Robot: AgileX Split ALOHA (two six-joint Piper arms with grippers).
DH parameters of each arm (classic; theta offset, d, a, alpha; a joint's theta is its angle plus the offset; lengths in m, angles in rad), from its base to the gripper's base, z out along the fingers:
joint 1: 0 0.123 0 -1.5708
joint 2: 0.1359 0 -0.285 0
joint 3: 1.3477 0 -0.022 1.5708
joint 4: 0 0.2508 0 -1.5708
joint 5: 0 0 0.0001 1.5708
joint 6: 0 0.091 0 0
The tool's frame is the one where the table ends.
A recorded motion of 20 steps. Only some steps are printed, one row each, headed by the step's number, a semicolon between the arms.
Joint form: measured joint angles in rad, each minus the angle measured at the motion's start. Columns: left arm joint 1, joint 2, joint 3, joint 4, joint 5, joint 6; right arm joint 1, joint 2, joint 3, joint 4, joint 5, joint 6.
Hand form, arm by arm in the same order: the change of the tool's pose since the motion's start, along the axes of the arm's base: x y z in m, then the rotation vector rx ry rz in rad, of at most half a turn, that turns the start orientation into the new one. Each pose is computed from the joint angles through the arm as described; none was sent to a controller.
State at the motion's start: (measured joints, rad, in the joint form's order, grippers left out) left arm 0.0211 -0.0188 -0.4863 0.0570 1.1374 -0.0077; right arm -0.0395 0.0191 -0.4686 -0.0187 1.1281 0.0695
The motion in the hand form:
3: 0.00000 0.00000 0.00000 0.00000 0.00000 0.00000; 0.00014 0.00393 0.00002 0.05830 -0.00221 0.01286
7: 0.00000 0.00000 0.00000 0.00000 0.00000 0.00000; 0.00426 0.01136 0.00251 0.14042 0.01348 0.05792
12: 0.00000 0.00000 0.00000 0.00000 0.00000 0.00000; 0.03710 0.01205 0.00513 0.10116 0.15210 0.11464
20: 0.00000 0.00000 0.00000 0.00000 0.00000 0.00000; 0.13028 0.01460 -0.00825 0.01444 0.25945 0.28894
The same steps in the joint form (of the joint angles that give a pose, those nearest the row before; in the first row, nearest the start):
3: 0.0000 0.0000 0.0000 0.0000 0.0000 0.0000; 0.0000 0.0000 0.0000 0.0478 0.0000 0.0208
7: 0.0000 0.0000 0.0000 0.0000 0.0000 0.0000; 0.0000 0.0301 -0.0053 0.1407 -0.0067 0.0216
12: 0.0000 0.0000 0.0000 0.0000 0.0000 0.0000; 0.0001 0.2377 -0.0124 0.1696 -0.0644 -0.0782
20: 0.0000 0.0000 0.0000 0.0000 0.0000 0.0000; 0.0000 0.7297 -0.0253 0.3242 -0.4019 -0.4292

